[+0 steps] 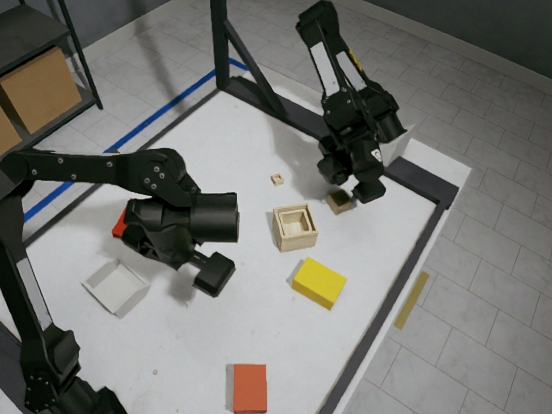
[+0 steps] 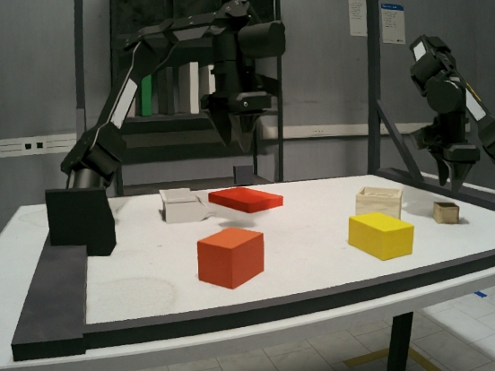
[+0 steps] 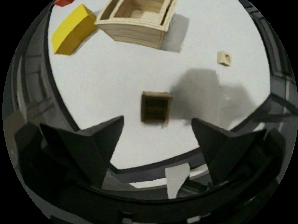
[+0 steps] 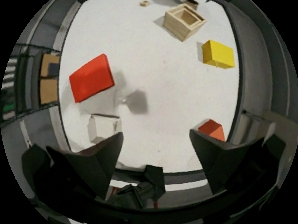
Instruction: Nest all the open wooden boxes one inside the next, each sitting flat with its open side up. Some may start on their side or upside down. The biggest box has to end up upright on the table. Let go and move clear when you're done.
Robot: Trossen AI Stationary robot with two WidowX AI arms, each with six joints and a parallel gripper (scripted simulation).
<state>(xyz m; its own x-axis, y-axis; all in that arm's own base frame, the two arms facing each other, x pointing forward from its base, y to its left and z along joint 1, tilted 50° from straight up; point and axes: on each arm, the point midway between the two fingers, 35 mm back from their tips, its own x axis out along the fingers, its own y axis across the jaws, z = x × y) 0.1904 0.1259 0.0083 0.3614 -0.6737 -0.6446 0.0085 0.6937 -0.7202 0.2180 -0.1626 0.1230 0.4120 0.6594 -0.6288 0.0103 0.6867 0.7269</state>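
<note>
My left hand is 90 mm above the small wooden box. Round my left hand: medium wooden box (150 mm to the right, 80 mm below, 20 mm behind); then biggest wooden box (150 mm to the right, 80 mm below, 20 mm behind); then tiny wooden box (160 mm behind, 90 mm below, 60 mm to the right).
</note>
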